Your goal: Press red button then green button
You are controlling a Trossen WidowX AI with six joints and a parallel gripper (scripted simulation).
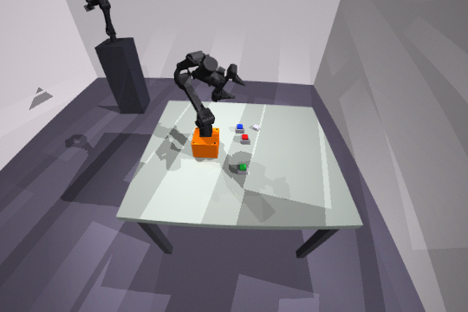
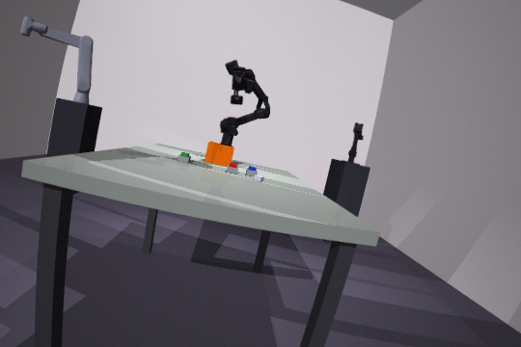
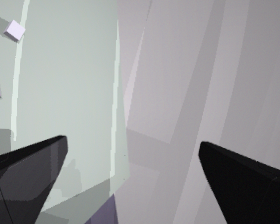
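Now: gripper tip 330 mm above the red button, 50 mm to the right of it and 50 mm short of it. From my gripper tip the other things lie so: green button (330 mm below, 170 mm to the right, 20 mm ahead); then blue button (330 mm below, 140 mm to the left, 30 mm ahead); then small pale block (360 mm below, 160 mm to the left, 140 mm ahead).
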